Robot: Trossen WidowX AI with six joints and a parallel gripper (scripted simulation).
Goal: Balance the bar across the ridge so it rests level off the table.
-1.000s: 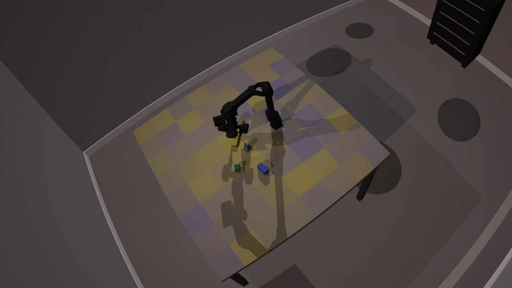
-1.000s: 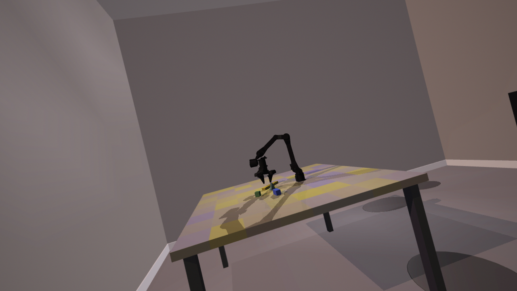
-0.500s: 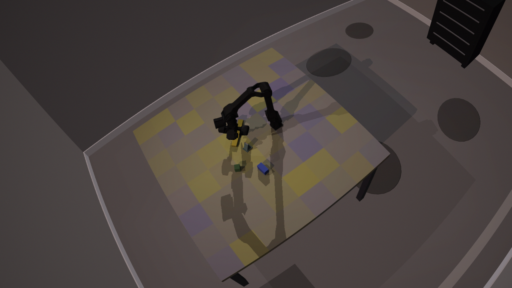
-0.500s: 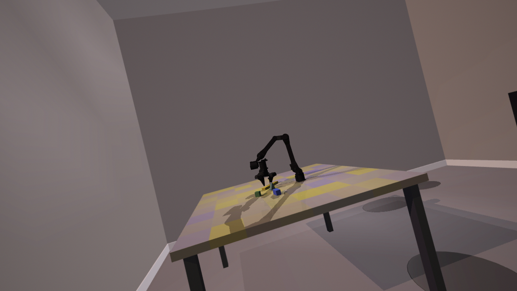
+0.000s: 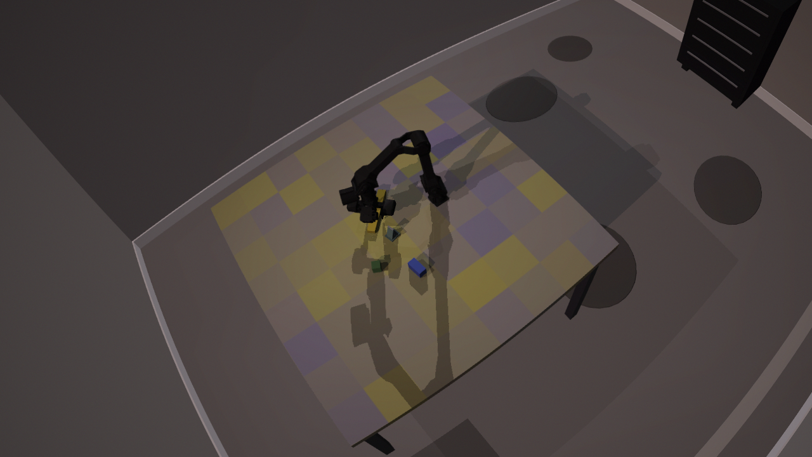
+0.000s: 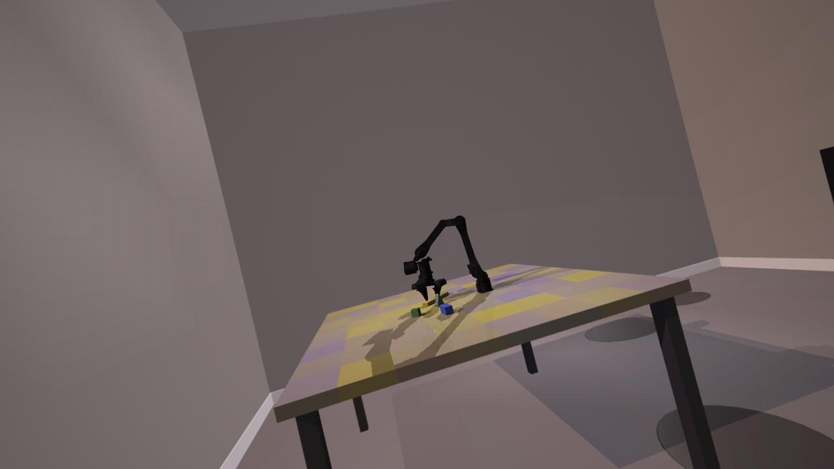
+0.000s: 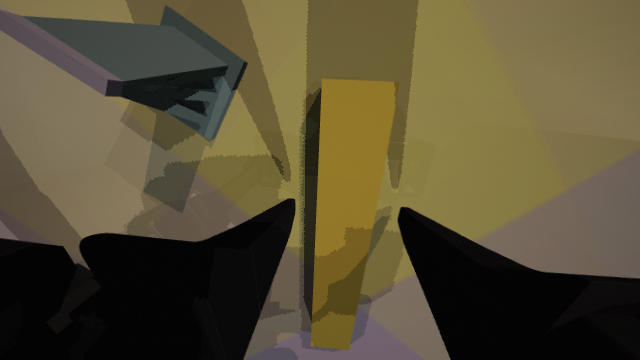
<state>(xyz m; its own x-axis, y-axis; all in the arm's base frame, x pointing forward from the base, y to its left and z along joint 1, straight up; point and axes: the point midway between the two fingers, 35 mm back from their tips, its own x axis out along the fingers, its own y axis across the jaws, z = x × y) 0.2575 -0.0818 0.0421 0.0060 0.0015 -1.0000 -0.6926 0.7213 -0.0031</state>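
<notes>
The green block is 12 cm ahead of my gripper tip, 20 cm to the left of it and 1 cm above it. Round my gripper tip: yellow bar 2 cm behind, 2 cm to the right; blue block 30 cm to the left, 1 cm above.
</notes>
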